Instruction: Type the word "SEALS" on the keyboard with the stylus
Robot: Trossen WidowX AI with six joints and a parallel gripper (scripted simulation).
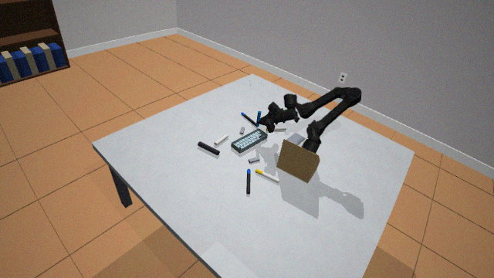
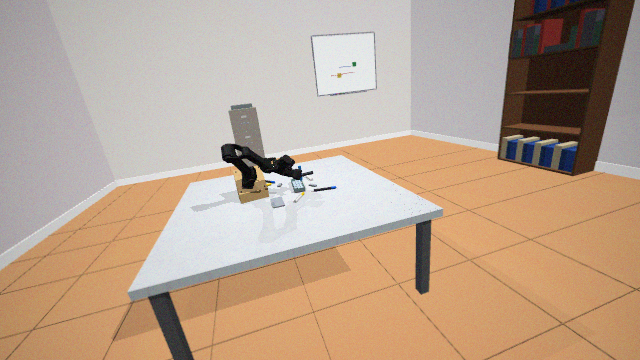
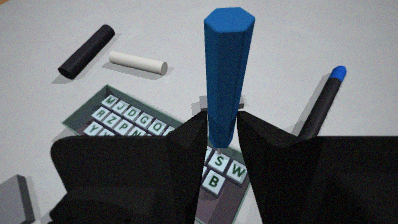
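Now: gripper tip 2 cm past the b key, 1 cm to the left of it and 8 cm above it. Round my gripper tip: blue stylus: 2 cm below; then white cylinder: 7 cm ahead, 19 cm to the left, 8 cm below; then grey block: 16 cm behind, 14 cm to the right, 9 cm below.
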